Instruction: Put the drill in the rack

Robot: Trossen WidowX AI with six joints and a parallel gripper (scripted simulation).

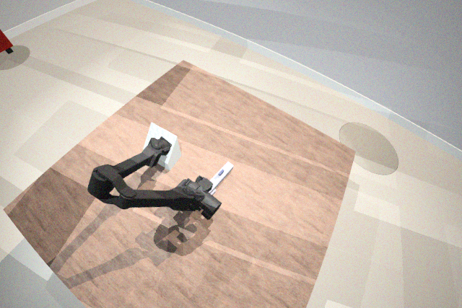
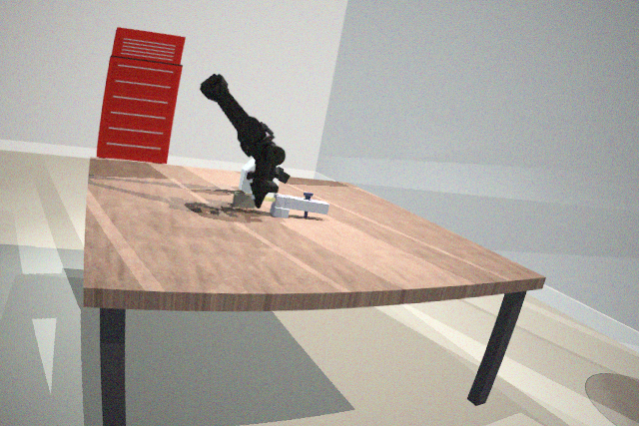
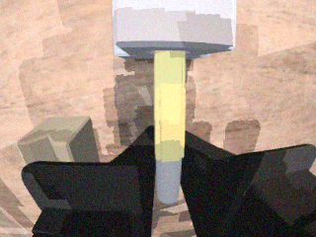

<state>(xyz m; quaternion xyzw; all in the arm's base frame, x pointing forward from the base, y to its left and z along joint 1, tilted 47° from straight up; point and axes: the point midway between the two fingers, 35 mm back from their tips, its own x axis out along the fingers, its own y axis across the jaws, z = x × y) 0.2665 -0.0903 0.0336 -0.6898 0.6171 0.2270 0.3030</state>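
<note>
Right now my gripper tip is 8 cm past the olive rack and 2 cm to the left of it. The rest, counted from my gripper tip: drill: 4 cm to the left, 3 cm above; white holder block: 1 cm ahead, 14 cm to the left, 2 cm above; blue key: 1 cm ahead, 16 cm to the left, 3 cm above.
</note>
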